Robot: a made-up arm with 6 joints.
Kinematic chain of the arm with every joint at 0, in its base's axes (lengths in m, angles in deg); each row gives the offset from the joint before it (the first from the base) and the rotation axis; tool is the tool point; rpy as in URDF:
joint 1: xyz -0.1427 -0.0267 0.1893 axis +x
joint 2: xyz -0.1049 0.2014 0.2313 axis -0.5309 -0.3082 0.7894
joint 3: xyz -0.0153 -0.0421 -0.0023 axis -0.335 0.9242 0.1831
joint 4: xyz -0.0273 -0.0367 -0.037 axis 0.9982 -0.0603 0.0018
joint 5: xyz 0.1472 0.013 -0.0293 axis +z
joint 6: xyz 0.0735 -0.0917 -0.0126 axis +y
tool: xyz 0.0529 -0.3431 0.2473 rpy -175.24 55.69 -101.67
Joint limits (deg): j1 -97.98..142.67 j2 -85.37..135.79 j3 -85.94..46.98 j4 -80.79..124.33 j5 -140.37..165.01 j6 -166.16..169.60
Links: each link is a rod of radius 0.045 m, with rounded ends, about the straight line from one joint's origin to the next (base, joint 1, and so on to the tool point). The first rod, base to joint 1, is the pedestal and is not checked.
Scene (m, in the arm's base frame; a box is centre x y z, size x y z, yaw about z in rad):
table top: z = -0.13
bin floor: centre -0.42 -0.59 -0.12 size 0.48 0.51 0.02 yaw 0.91
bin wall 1: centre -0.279 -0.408 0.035 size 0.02 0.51 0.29 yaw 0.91
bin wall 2: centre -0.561 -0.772 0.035 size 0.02 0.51 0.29 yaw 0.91
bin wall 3: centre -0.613 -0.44 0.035 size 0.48 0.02 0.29 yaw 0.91
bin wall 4: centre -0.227 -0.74 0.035 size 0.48 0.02 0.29 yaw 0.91
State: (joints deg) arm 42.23 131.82 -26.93 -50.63 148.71 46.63
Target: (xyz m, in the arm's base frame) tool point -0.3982 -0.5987 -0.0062
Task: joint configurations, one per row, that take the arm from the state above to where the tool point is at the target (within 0.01 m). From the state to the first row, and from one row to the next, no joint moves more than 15 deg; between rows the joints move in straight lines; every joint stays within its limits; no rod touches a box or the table.
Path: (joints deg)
1: 45.14 132.39 -34.89 -36.86 148.86 43.14
2: 48.05 132.95 -42.85 -23.09 149.01 39.65
3: 50.96 133.52 -50.81 -9.32 149.16 36.16
4: 53.86 134.09 -58.76 4.45 149.31 32.68
5: 56.77 134.66 -66.72 18.22 149.46 29.19
6: 59.68 135.22 -74.68 31.99 149.61 25.70
7: 62.59 135.79 -82.64 45.75 149.76 22.21
8: 73.10 135.79 -83.74 45.93 148.14 22.73
9: 83.61 135.79 -84.84 46.11 146.52 23.25
10: 94.12 135.79 -85.94 46.29 144.89 23.77

